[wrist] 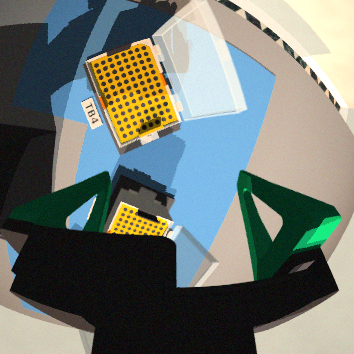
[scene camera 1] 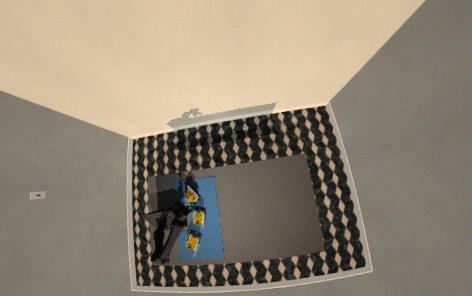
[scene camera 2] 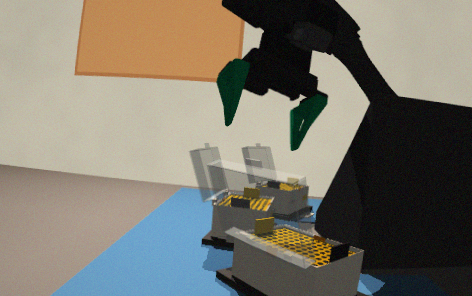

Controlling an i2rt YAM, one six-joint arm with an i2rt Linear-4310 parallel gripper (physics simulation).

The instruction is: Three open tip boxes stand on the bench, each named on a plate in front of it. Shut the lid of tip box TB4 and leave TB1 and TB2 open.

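Places are measured from the arm's base along level axes (x ahead, y left, z up), in centimetres.
Pixels of known places: gripper, between the fingertips: (wrist: 173, 177) (scene camera 1: 190, 204) (scene camera 2: 262, 138); arm's base, origin of its link: (scene camera 1: 162, 223) (scene camera 2: 427, 177).
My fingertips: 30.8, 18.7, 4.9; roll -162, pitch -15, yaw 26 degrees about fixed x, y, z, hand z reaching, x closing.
For each thing: its top centre in the pictures, then the offset to it from my fingertips, as dx, dy, dz. "*": a spot on its surface instead. Level surfaces: height alone.
- Tip box TB4, centre of its top: (scene camera 2: 299, 230) (wrist: 133, 87) (scene camera 1: 189, 196) -5.4, +6.2, -9.8
- middle tip box, centre of its top: (wrist: 132, 248) (scene camera 2: 247, 192) (scene camera 1: 197, 218) +2.6, -14.1, -9.8
- third tip box, a spot on its surface: (scene camera 2: 290, 200) * -3.5, +16.0, -4.6
- blue mat, height of its surface: dz -17.2
- grey-brown bench, height of its surface: dz -17.5
Tip box TB4 (scene camera 1: 191, 195) (scene camera 2: 300, 280) (wrist: 135, 92) holds yellow racks; its name plate (wrist: 91, 113) lies at its left in the wrist view. Its clear lid (scene camera 2: 235, 169) (wrist: 202, 70) stands open on the side away from the plate. The middle tip box (scene camera 1: 199, 218) (scene camera 2: 225, 220) (wrist: 140, 220) has its lid (scene camera 2: 200, 175) (wrist: 192, 250) open. The third tip box (scene camera 1: 193, 242) (scene camera 2: 290, 200) also has its lid raised. Their plates are not readable. My gripper (scene camera 1: 190, 204) (scene camera 2: 260, 137) (wrist: 173, 177) is open and empty, above the boxes, near the gap between TB4 and the middle box.
The boxes stand on a blue mat (scene camera 1: 209, 192) (scene camera 2: 125, 250) (wrist: 220, 165) on the grey-brown bench (scene camera 1: 270, 210). The dark arm base (scene camera 2: 400, 190) rises close beside the boxes, on the side opposite their lids. An orange board (scene camera 2: 160, 40) hangs on the wall behind.
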